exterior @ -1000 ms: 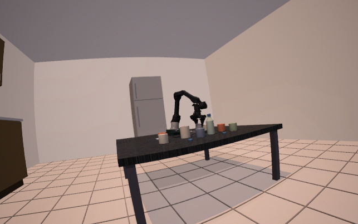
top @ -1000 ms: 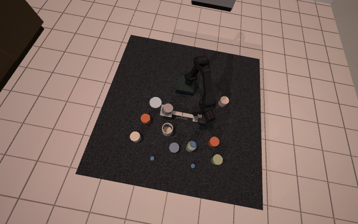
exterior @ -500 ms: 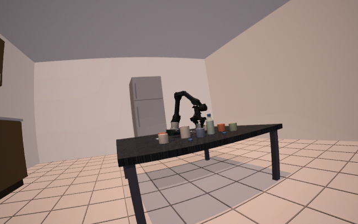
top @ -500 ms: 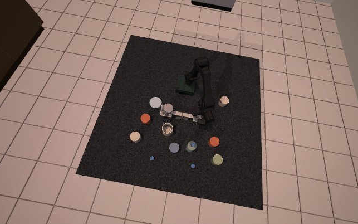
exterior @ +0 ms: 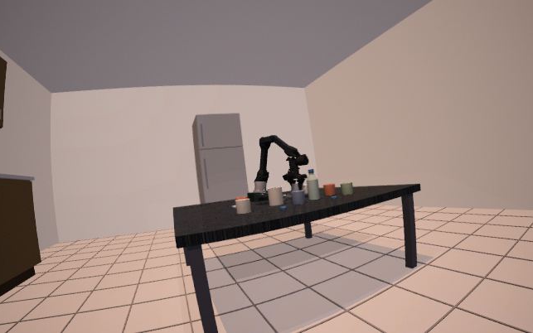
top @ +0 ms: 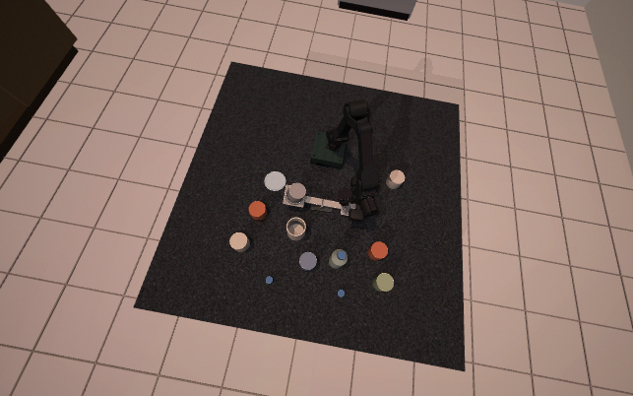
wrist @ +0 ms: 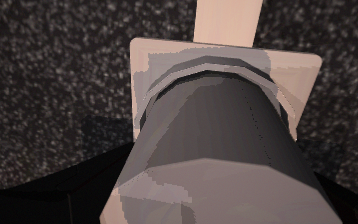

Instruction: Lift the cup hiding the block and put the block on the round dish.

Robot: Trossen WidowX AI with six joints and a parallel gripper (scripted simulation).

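The pale green block lies 1 cm below my gripper tip. Also, from my gripper tip: grey cup 2 cm to the left, 1 cm above; balance 4 cm ahead, 13 cm to the right, 2 cm below; bottle 25 cm ahead, 7 cm above.
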